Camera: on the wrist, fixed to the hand. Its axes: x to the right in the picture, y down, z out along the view.
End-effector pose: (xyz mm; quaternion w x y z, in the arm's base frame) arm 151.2 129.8 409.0 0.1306 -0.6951 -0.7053 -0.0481
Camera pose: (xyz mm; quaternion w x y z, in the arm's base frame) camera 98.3 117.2 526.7 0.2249 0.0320 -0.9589 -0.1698
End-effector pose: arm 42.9 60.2 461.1 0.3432 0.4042 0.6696 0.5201
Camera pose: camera -73.8 20.8 420.5 0.4641 -0.2392 0.8440 0.1230
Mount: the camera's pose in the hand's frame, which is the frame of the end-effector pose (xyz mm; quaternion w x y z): 17.3 -66.3 -110.1 0.6917 0.0869 0.1530 -0.7005
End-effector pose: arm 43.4 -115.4 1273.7 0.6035 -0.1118 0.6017 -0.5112
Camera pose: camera -85.4 -105.5 1285.2 0.0230 0.3681 -0.3858 0.8457
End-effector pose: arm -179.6 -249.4 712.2 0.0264 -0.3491 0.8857 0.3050
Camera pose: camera -132.3 -359.1 762.6 0.1267 -0.9062 0.3986 0.0621
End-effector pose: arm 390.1 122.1 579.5 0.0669 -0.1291 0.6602 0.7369
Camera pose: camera 402.6 19.7 500.9 0.4726 -0.6587 0.4405 0.3857
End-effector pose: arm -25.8 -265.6 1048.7 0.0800 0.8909 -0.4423 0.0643
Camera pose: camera 32.7 -217.6 1154.0 0.0906 0.9232 0.3360 0.1632
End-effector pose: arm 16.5 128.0 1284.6 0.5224 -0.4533 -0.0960 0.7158
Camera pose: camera 142.1 134.3 1252.8 0.9168 -0.3104 -0.2418 0.0682
